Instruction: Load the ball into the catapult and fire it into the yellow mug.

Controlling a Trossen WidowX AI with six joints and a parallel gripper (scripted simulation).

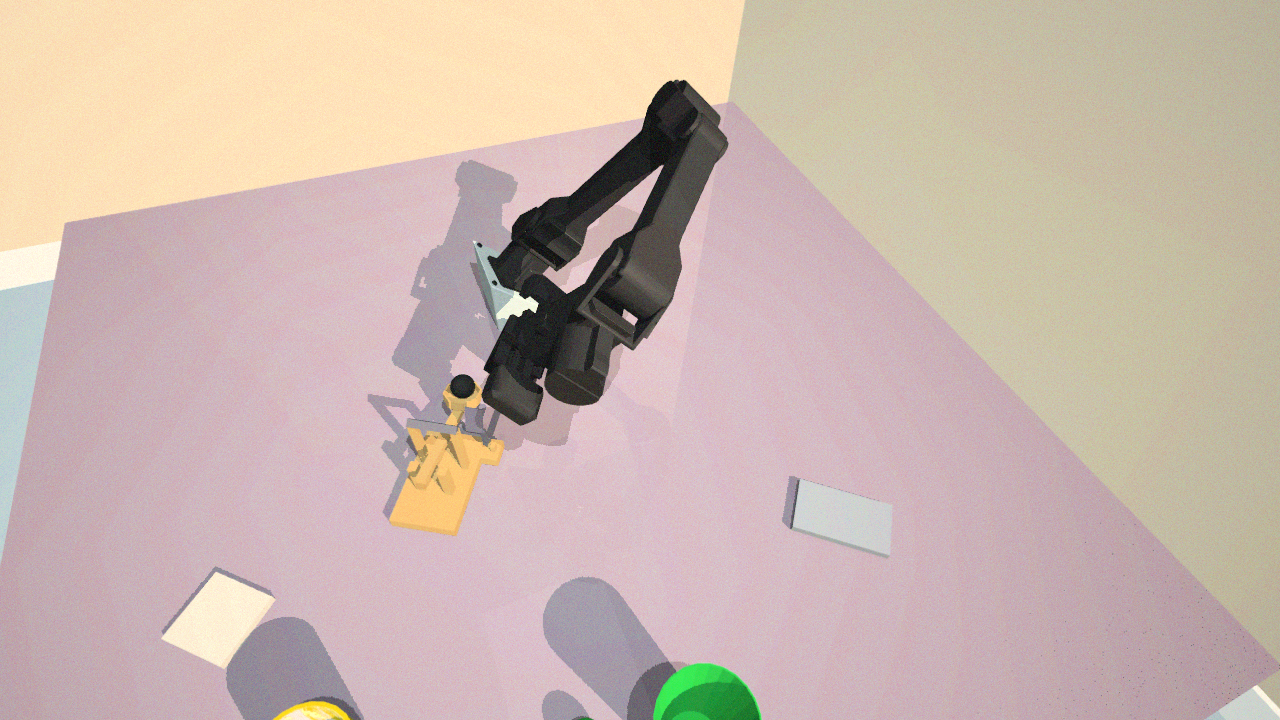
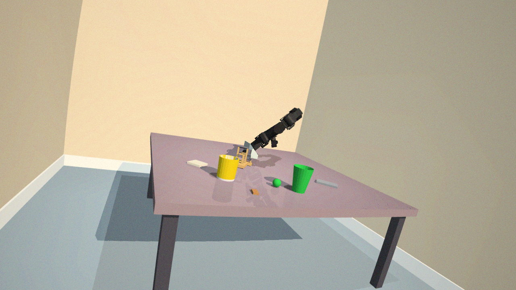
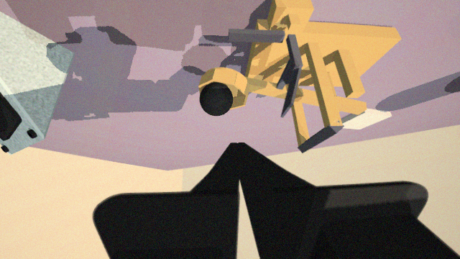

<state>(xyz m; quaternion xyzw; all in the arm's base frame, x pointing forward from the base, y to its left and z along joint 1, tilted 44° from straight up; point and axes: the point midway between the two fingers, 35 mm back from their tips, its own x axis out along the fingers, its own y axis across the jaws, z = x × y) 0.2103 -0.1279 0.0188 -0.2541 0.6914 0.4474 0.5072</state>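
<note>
My gripper tip is now 60 mm above the black ball, 40 mm past it and 30 mm to the left of it. From my gripper tip the other things lie so: green ball (400 mm ahead, 100 mm below, 50 mm to the right); then cream slab (360 mm to the right, 120 mm below, 110 mm ahead); then wooden catapult (70 mm below, 50 mm to the right, 30 mm ahead).
</note>
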